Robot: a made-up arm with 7 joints. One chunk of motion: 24 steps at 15 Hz.
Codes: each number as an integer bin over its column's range. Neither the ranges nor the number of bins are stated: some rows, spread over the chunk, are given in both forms.
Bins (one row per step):
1: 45 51 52 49 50 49
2: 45 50 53 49 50 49
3: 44 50 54 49 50 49
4: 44 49 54 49 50 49
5: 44 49 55 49 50 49
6: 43 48 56 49 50 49
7: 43 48 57 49 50 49
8: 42 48 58 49 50 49
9: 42 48 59 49 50 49
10: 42 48 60 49 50 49
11: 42 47 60 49 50 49
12: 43 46 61 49 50 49
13: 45 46 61 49 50 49
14: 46 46 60 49 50 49
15: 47 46 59 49 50 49
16: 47 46 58 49 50 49
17: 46 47 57 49 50 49
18: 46 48 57 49 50 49
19: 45 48 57 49 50 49
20: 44 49 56 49 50 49
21: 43 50 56 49 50 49
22: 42 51 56 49 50 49
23: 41 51 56 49 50 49
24: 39 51 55 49 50 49
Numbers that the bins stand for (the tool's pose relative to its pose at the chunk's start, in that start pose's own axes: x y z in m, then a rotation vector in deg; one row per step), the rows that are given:
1: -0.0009 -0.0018 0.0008 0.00 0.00 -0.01
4: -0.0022 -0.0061 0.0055 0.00 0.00 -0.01
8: -0.0048 -0.0082 0.0147 0.00 0.00 -0.01
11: -0.0048 -0.0103 0.0194 0.00 0.00 -0.01
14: 0.0004 -0.0124 0.0194 0.00 0.00 -0.01
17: 0.0004 -0.0103 0.0124 0.00 0.00 -0.01
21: -0.0035 -0.0039 0.0101 0.00 0.00 -0.01
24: -0.0088 -0.0018 0.0078 0.00 0.00 -0.01
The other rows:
2: -0.0009 -0.0039 0.0031 0.00 0.00 -0.01
3: -0.0022 -0.0039 0.0055 0.00 0.00 -0.01
5: -0.0022 -0.0061 0.0078 0.00 0.00 -0.01
6: -0.0035 -0.0082 0.0101 0.00 0.00 -0.01
7: -0.0035 -0.0082 0.0124 0.00 0.00 -0.01
9: -0.0048 -0.0082 0.0171 0.00 0.00 -0.01
10: -0.0048 -0.0082 0.0194 0.00 0.00 -0.01
12: -0.0035 -0.0124 0.0217 0.00 0.00 -0.01
13: -0.0009 -0.0124 0.0217 0.00 0.00 -0.01
15: 0.0017 -0.0124 0.0171 0.00 0.00 -0.01
16: 0.0017 -0.0124 0.0147 0.00 0.00 -0.01
18: 0.0004 -0.0082 0.0124 0.00 0.00 -0.01
19: -0.0009 -0.0082 0.0124 0.00 0.00 -0.01
20: -0.0022 -0.0061 0.0101 0.00 0.00 -0.01
22: -0.0048 -0.0018 0.0101 0.00 0.00 -0.01
23: -0.0062 -0.0018 0.0101 0.00 0.00 -0.01

